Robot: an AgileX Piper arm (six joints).
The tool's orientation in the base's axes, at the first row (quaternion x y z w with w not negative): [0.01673, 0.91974, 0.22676, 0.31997]
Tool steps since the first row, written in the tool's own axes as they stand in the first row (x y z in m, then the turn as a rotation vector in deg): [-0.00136, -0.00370, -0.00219, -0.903, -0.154, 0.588]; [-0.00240, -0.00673, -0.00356, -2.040, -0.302, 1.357]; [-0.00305, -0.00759, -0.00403, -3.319, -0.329, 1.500]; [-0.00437, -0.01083, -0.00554, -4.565, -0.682, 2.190]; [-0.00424, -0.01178, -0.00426, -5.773, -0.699, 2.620]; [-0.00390, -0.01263, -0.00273, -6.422, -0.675, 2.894]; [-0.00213, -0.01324, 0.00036, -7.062, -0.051, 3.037]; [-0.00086, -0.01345, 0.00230, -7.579, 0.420, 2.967]
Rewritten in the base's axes. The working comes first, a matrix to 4 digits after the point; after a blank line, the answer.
The tool's axes in the first row as the columns of a matrix, in the base's axes (used below as rounded here):
[-0.7947, -0.1143, 0.5962]
[0.1759, 0.8966, 0.4064]
[-0.5810, 0.4278, -0.6924]

[0.00020, -0.00445, 0.00072, 1.086, -0.058, 0.052]; [0.00055, -0.00790, 0.00098, 2.465, -0.078, 0.116]; [0.00089, -0.00898, 0.00132, 3.570, -0.269, 0.749]; [0.00141, -0.01273, 0.00174, 5.011, -0.524, 0.844]; [0.00218, -0.01304, 0.00037, 6.230, -0.577, 1.241]; [0.00292, -0.01312, -0.00125, 6.906, -0.559, 1.439]; [0.00342, -0.01210, -0.00468, 7.429, -0.054, 1.978]; [0.00359, -0.01128, -0.00685, 7.744, 0.249, 2.529]
